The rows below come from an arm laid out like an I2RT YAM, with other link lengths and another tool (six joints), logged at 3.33 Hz.
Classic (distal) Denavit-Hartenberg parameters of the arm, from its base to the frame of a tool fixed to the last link. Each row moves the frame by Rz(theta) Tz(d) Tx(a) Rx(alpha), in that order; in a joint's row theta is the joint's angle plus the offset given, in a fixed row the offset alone. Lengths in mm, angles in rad.
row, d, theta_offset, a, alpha
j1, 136.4, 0, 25.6, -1.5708
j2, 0, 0, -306.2, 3.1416
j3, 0, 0.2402, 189.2, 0
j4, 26.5, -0.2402, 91, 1.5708
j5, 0, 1.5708, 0, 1.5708
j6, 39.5, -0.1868, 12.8, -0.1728
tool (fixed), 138.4, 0, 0, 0
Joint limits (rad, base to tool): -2.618..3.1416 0..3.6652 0..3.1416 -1.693..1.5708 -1.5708..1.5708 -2.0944..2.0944
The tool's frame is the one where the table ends.
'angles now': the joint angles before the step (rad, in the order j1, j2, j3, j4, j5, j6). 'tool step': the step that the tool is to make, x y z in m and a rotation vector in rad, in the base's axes. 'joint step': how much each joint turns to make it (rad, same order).
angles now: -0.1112, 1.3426, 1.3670, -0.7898, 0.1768, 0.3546
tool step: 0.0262, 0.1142, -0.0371, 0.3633, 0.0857, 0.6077
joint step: 0.0264, 0.1530, 0.0003, -0.0041, -0.6519, -0.1987
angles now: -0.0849, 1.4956, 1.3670, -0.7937, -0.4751, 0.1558
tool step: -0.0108, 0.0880, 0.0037, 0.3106, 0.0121, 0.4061
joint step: 0.0833, 0.1113, 0.0000, 0.0054, -0.4379, -0.1220
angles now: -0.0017, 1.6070, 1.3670, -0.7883, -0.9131, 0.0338
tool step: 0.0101, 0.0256, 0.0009, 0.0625, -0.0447, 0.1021
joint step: 0.0507, 0.0520, 0.0003, 0.0821, -0.0793, -0.0192
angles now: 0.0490, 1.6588, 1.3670, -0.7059, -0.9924, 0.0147
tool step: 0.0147, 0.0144, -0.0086, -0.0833, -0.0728, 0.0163
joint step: 0.0744, 0.0149, 0.0003, 0.0761, 0.1064, -0.0050
